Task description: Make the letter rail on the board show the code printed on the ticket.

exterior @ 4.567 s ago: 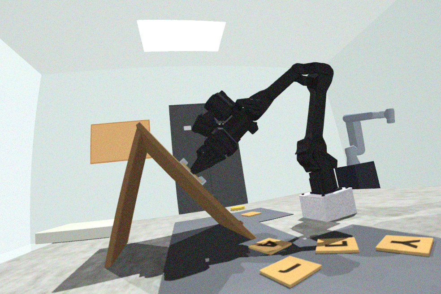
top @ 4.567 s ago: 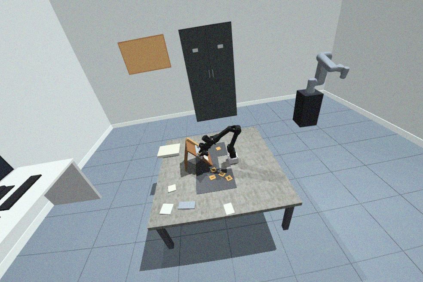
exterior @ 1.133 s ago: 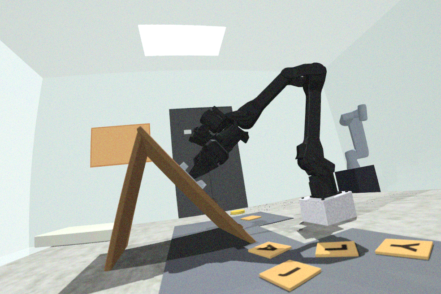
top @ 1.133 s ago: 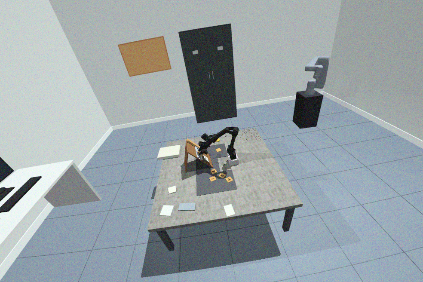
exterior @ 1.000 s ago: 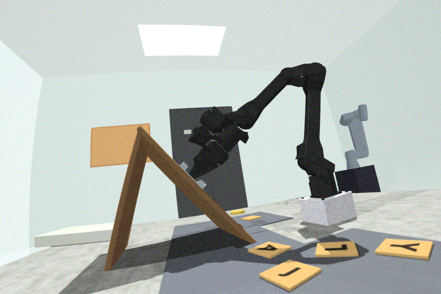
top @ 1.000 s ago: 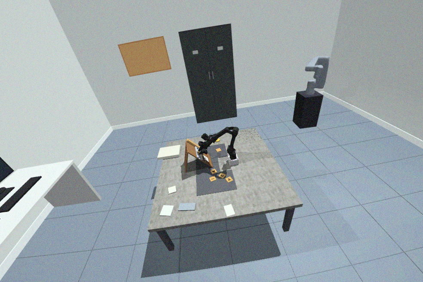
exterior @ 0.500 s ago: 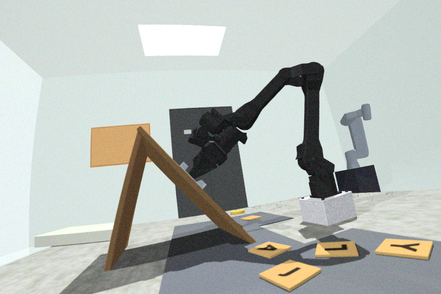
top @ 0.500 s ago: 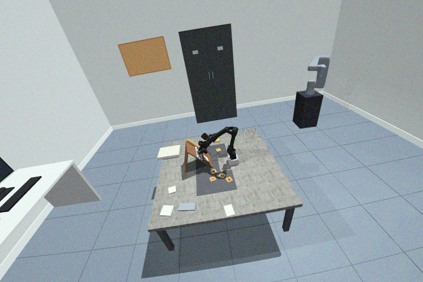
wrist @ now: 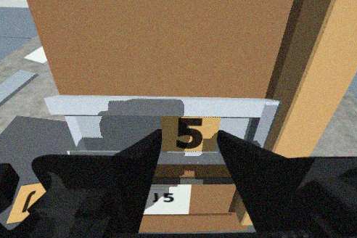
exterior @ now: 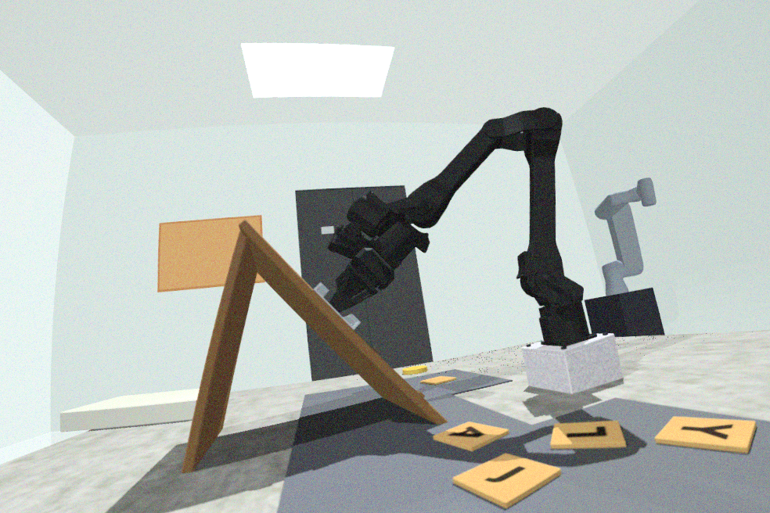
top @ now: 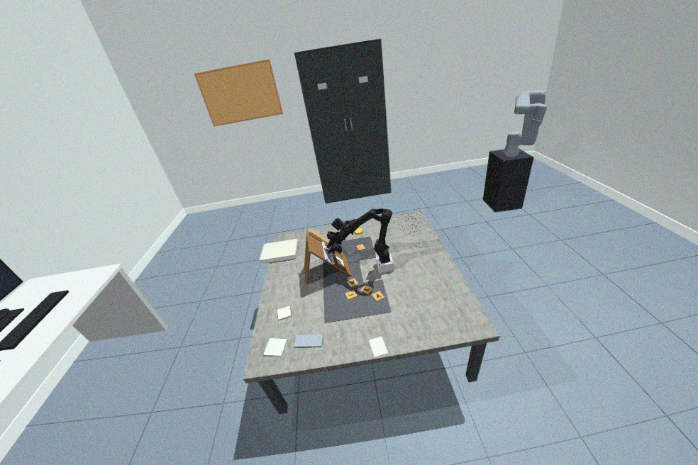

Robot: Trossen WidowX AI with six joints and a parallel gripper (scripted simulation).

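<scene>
Right now the white ticket is 9 cm below my gripper tip, 7 cm behind it and 2 cm to the left of it. Round my gripper tip: dark mat (17 cm behind, 16 cm below, 7 cm to the left); orange tile (22 cm behind, 20 cm to the right, 16 cm below); orange tile marked 5 (right at my gripper tip).
</scene>
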